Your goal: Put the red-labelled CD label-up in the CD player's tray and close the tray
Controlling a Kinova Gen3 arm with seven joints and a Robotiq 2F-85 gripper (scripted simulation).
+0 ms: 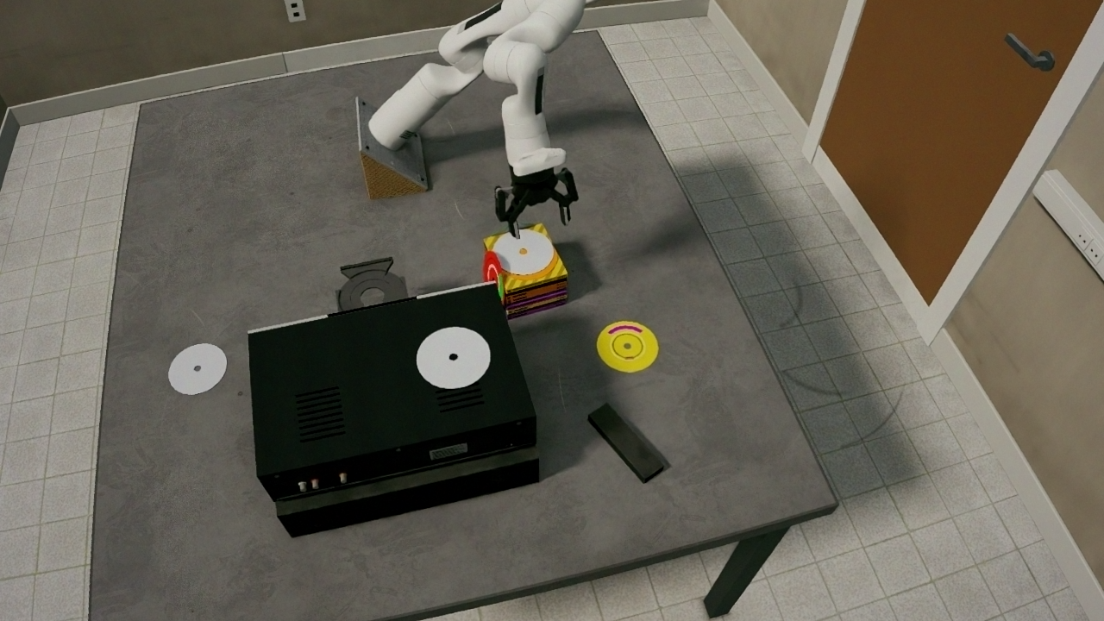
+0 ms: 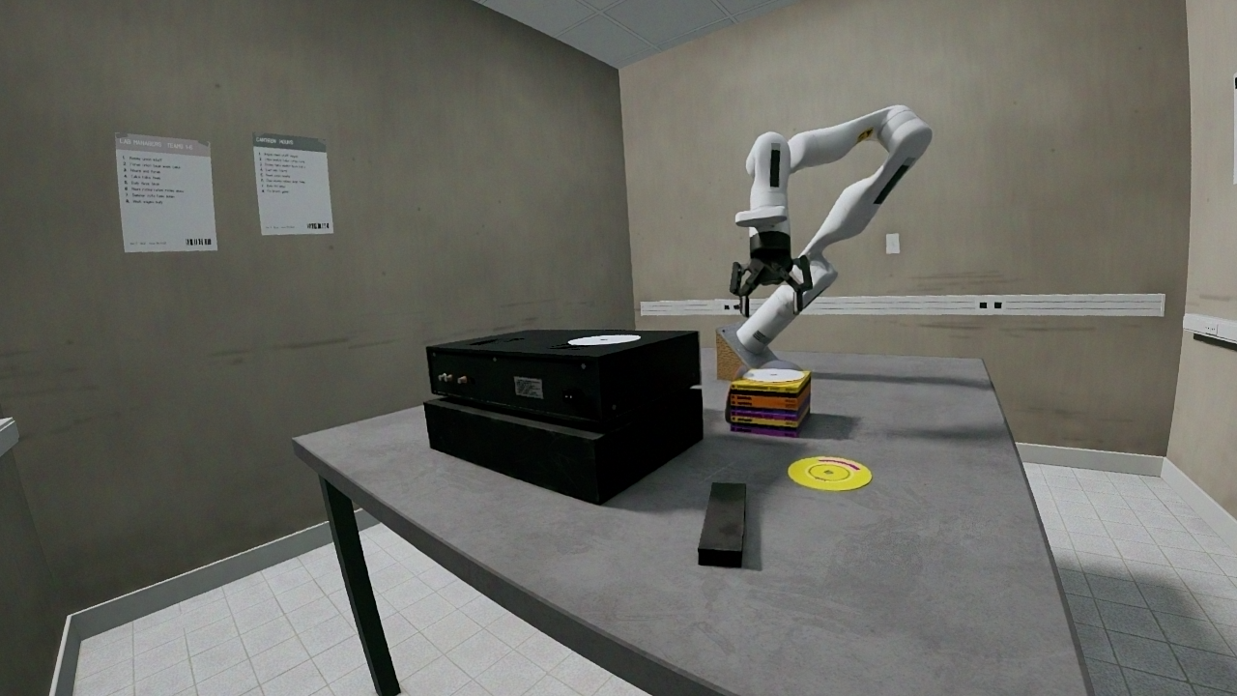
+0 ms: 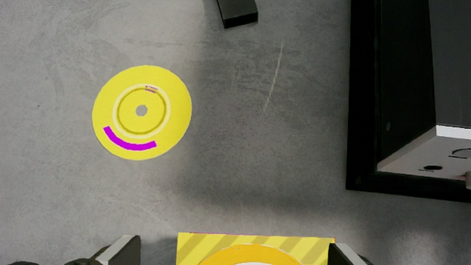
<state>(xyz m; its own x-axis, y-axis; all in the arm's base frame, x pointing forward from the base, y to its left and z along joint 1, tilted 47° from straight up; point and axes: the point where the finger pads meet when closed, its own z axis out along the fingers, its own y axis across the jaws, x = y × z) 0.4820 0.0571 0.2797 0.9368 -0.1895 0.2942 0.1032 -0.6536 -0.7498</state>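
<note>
The white disc is 130 mm below my hand, 60 mm behind it and 20 mm to the right of it. Also, from my hand: black bar: 350 mm ahead, 210 mm below, 70 mm to the left.
</note>
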